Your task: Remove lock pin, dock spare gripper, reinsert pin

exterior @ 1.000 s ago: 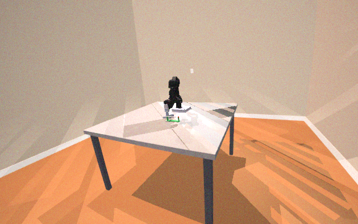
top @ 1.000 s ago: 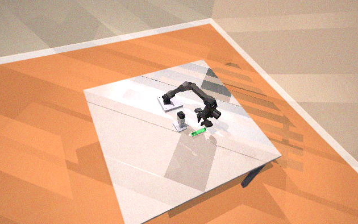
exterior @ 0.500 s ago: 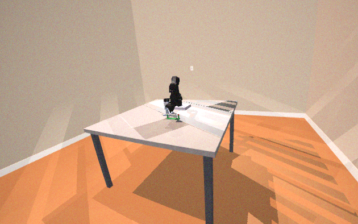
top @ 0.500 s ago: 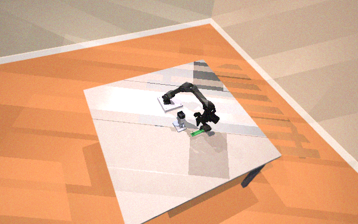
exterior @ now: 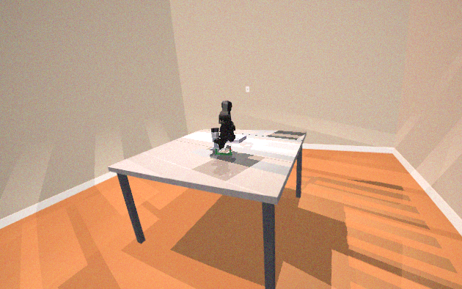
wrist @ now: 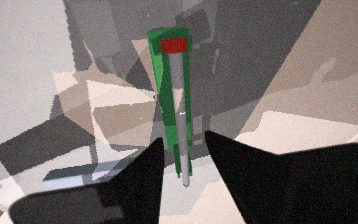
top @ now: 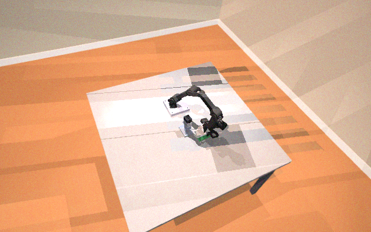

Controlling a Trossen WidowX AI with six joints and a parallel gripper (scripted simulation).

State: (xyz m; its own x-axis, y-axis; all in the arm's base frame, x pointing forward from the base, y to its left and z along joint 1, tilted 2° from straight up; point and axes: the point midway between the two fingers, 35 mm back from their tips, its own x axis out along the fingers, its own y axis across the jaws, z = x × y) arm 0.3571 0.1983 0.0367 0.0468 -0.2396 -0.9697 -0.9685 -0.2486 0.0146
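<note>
Right now the green pin holder is 1 cm to the left of my gripper tip and 2 cm below it. The rest, counted from my gripper tip: mount (9 cm behind, 13 cm to the right, 1 cm above); spare gripper (9 cm behind, 13 cm to the right, 8 cm above).
</note>
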